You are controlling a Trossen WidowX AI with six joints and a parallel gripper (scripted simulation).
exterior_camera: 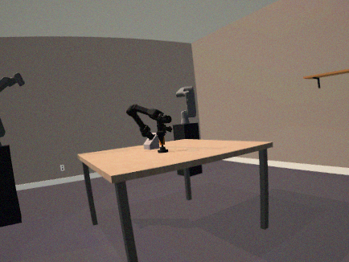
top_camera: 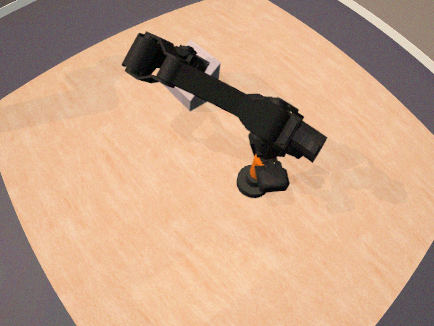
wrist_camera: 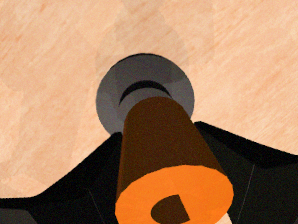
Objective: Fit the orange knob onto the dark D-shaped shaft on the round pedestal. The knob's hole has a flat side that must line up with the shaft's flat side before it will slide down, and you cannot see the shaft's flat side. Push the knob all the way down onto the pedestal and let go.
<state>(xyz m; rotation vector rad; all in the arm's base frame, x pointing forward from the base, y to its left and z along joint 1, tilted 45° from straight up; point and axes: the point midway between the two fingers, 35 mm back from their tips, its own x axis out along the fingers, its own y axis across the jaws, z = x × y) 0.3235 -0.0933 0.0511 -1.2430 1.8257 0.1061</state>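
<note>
My gripper tip is now 4 cm above the round pedestal and 1 cm past it. The rest, counted from my gripper tip: orange knob: 2 cm above.
</note>
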